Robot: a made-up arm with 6 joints. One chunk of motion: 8 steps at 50 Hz.
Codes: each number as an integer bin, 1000 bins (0 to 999) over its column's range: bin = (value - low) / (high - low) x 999, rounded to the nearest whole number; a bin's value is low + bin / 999 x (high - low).
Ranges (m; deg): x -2.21..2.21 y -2.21..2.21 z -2.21..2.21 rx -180..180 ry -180..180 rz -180..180
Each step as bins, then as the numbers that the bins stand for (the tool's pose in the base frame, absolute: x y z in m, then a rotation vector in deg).
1 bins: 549 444 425 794 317 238
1 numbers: 0.2190 -0.2456 -0.3296 106.13 -65.77 -94.23
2 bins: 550 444 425 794 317 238
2 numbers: 0.2234 -0.2456 -0.3296 106.13 -65.77 -94.23
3 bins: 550 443 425 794 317 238
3 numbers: 0.2234 -0.2500 -0.3296 106.13 -65.77 -94.23
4 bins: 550 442 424 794 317 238
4 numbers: 0.2234 -0.2544 -0.3340 106.13 -65.77 -94.23
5 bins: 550 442 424 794 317 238
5 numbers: 0.2234 -0.2544 -0.3340 106.13 -65.77 -94.23
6 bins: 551 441 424 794 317 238
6 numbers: 0.2279 -0.2588 -0.3340 106.13 -65.77 -94.23
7 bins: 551 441 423 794 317 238
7 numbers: 0.2279 -0.2588 -0.3385 106.13 -65.77 -94.23
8 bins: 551 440 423 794 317 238
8 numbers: 0.2279 -0.2633 -0.3385 106.13 -65.77 -94.23
